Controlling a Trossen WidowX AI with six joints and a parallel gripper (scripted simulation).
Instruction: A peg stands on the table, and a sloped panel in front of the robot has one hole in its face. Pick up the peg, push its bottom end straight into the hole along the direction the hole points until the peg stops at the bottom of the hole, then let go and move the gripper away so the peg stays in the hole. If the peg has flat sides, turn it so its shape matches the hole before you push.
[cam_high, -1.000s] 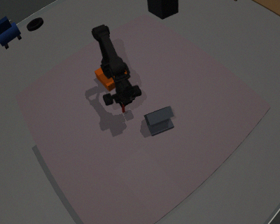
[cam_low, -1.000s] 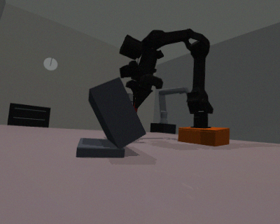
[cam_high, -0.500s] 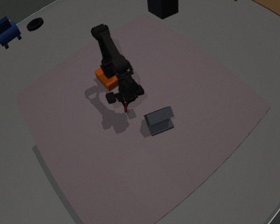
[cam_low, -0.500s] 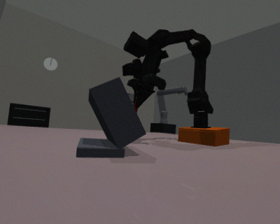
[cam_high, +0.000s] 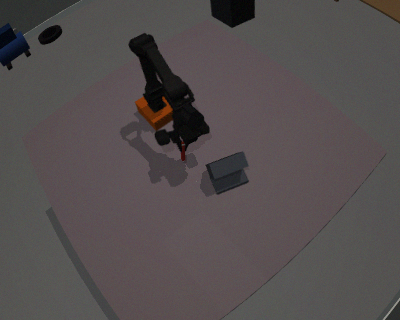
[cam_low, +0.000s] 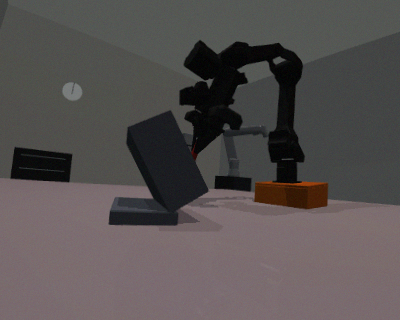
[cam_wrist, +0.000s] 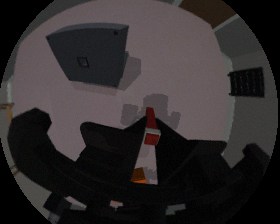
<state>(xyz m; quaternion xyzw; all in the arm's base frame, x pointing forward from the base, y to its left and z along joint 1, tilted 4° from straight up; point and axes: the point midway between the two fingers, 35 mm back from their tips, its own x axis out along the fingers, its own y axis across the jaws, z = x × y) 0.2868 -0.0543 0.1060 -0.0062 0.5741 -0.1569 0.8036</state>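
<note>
Right now the dark grey sloped panel is 130 mm ahead of my gripper tip, 100 mm to the left of it and 40 mm below it. From my gripper tip the other things lie so: red peg (10 mm above).
</note>
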